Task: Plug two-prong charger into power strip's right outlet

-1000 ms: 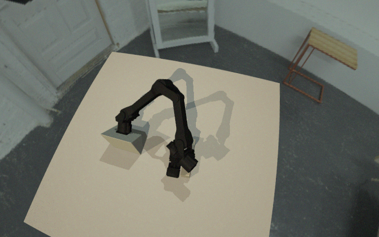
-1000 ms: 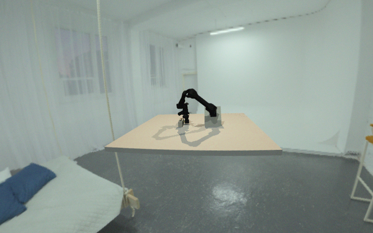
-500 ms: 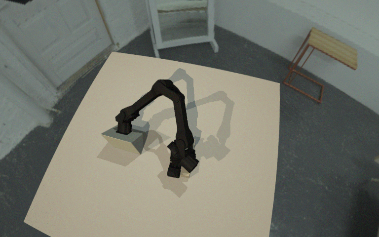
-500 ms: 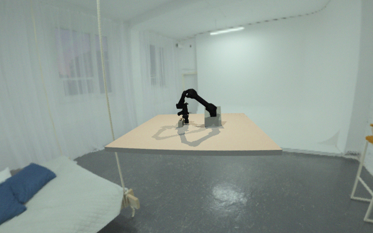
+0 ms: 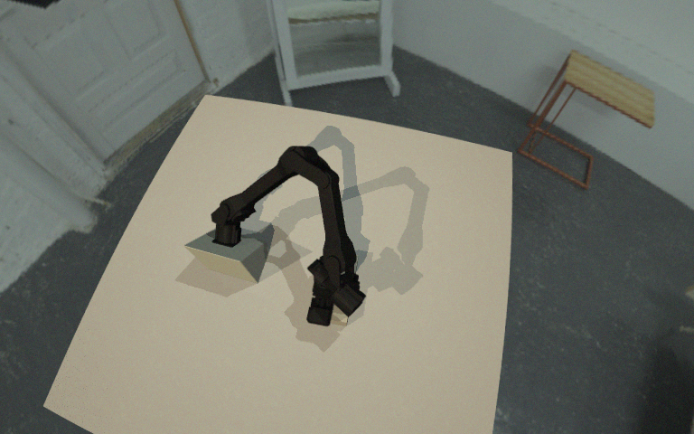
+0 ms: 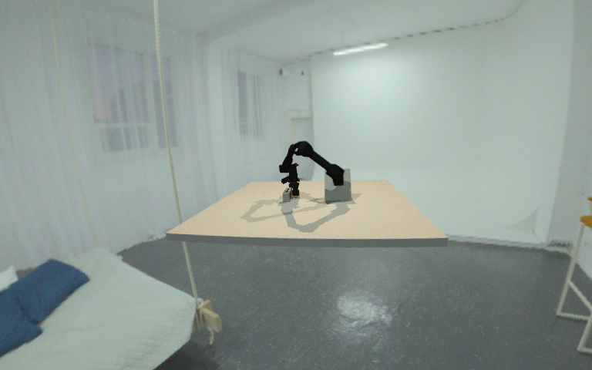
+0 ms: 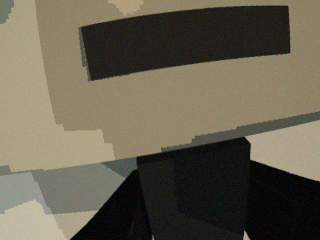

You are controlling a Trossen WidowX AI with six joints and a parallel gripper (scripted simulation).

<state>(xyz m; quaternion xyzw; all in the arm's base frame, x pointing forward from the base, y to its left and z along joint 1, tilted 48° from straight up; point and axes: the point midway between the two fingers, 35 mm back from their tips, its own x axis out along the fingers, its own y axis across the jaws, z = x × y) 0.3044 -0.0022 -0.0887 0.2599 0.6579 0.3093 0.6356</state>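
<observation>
My gripper tip is now 2 cm short of the black two-prong charger and 1 cm below it.
</observation>
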